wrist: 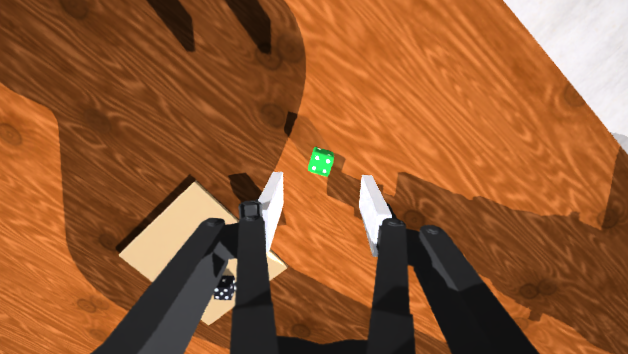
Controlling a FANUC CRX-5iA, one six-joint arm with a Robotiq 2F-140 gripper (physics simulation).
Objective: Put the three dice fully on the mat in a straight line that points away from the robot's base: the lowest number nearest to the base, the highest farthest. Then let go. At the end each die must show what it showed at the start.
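Places are measured from the arm's base along level axes (x ahead, y left, z up), in millimetres.
Pixels of known places: gripper, fingertip midpoint: (321, 189).
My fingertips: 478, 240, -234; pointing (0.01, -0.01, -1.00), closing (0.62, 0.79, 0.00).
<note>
Behind a point stands the place of what it marks, as x, y, z.
A green die (321, 161) {471, 244, -281} lies on the wooden table with four white pips on its upper face, near the middle of the wrist view. My gripper (321, 189) {478, 239, -234} is partly open and empty; the green die shows just beyond the fingertips, in line with the gap. The tan mat (175, 232) {446, 62, -297} is at the lower left, partly hidden by the left finger. A black die (223, 290) {527, 69, -277} with white pips, apparently a five, sits on the mat towards its lower corner, partly covered by the gripper's linkage. The blue die does not show in this view.
The wooden table (425, 110) {492, 348, -301} extends around the mat and the green die. Its edge runs diagonally at the upper right, with a pale surface (585, 45) beyond it. Dark shadows of the arm and gripper fall across the table and the mat.
</note>
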